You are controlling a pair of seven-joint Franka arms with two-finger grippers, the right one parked.
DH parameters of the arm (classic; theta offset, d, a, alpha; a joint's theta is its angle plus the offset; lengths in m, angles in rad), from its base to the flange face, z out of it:
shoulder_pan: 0 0.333 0 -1.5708
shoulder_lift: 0 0 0 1.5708
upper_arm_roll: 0 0.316 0.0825 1.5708
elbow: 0 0 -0.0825 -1.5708
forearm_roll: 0 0.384 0 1.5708
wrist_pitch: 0 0 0.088 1.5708
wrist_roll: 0 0.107 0 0
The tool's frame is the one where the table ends.
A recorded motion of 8 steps. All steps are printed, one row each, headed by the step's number.
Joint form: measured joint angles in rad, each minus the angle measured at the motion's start. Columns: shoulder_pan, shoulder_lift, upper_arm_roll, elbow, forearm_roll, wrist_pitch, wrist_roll.
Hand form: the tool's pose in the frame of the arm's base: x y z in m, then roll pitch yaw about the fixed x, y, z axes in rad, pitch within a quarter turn. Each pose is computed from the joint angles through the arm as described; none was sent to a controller.
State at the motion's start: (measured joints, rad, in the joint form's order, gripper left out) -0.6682 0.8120 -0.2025 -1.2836 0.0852 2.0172 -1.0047
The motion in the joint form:
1: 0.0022 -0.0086 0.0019 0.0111 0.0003 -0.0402 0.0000
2: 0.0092 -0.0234 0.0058 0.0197 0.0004 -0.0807 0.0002
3: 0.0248 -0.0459 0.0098 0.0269 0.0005 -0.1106 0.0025
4: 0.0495 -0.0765 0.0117 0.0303 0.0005 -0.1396 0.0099
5: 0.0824 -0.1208 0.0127 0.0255 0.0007 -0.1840 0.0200
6: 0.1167 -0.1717 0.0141 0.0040 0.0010 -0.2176 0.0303
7: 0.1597 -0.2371 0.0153 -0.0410 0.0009 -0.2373 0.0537
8: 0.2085 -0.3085 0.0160 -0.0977 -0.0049 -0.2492 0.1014
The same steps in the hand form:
1: 0.5087 -0.5353 0.2718 -3.1071 0.1031 0.1567
2: 0.5131 -0.5283 0.2830 -3.0889 0.1078 0.1666
3: 0.5225 -0.5176 0.3001 -3.0844 0.1025 0.1824
4: 0.5346 -0.5021 0.3216 -3.0851 0.0949 0.2000
5: 0.5465 -0.4800 0.3480 -3.0766 0.0916 0.2218
6: 0.5555 -0.4556 0.3719 -3.0680 0.0871 0.2439
7: 0.5631 -0.4250 0.3956 -3.0634 0.0798 0.2598
8: 0.5686 -0.3909 0.4177 -3.0645 0.0771 0.2579

